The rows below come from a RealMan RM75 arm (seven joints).
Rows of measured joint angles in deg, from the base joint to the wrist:
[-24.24, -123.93, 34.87, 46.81, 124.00, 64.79, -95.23]
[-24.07, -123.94, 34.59, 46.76, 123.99, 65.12, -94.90]
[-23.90, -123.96, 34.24, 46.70, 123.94, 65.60, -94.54]
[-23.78, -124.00, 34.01, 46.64, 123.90, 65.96, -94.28]
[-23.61, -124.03, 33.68, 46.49, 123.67, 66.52, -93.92]
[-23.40, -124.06, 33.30, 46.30, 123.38, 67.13, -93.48]
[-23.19, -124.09, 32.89, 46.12, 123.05, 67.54, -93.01]
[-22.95, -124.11, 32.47, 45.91, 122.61, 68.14, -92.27]
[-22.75, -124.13, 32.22, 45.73, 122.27, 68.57, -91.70]
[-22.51, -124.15, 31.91, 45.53, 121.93, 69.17, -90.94]
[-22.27, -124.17, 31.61, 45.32, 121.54, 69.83, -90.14]
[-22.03, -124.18, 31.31, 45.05, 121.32, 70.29, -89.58]
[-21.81, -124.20, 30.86, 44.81, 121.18, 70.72, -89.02]
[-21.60, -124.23, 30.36, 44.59, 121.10, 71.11, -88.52]
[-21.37, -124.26, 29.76, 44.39, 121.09, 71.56, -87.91]
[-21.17, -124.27, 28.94, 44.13, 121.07, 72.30, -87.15]
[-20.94, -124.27, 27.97, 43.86, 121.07, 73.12, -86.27]
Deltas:
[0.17, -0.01, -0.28, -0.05, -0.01, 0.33, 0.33]
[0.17, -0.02, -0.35, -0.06, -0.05, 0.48, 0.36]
[0.12, -0.04, -0.23, -0.06, -0.04, 0.36, 0.26]
[0.17, -0.03, -0.33, -0.15, -0.23, 0.56, 0.36]
[0.21, -0.03, -0.38, -0.19, -0.29, 0.61, 0.44]
[0.21, -0.03, -0.41, -0.18, -0.33, 0.41, 0.47]
[0.24, -0.02, -0.42, -0.21, -0.44, 0.60, 0.74]
[0.20, -0.02, -0.25, -0.18, -0.34, 0.43, 0.57]
[0.24, -0.02, -0.31, -0.20, -0.34, 0.60, 0.76]
[0.24, -0.02, -0.30, -0.21, -0.39, 0.66, 0.80]
[0.24, -0.01, -0.30, -0.27, -0.22, 0.46, 0.56]
[0.22, -0.02, -0.45, -0.24, -0.14, 0.43, 0.56]
[0.21, -0.03, -0.50, -0.22, -0.08, 0.39, 0.50]
[0.23, -0.03, -0.60, -0.20, -0.01, 0.45, 0.61]
[0.20, -0.01, -0.82, -0.26, -0.02, 0.74, 0.76]
[0.23, 0.00, -0.97, -0.27, 0.00, 0.82, 0.88]

